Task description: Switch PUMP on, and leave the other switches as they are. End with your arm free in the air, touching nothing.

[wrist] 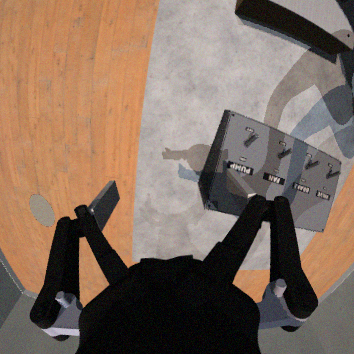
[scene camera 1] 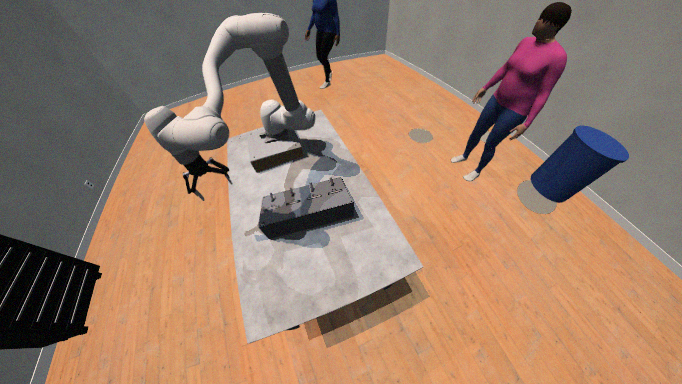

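Note:
A dark grey switch box stands on the grey table, with levers in a row on its top. The PUMP lever is at the end by the table's left side in the scene view; its label reads upside down in the wrist view. The FAN lever is beside it. The small position marks are too blurred to read. My gripper is wide open and empty, in the air off the table's left side in the scene view, apart from the box.
The arm's base stands by a low block at the table's far end. A person in pink and a blue barrel are at the right, another person at the back. A black slatted object is at lower left.

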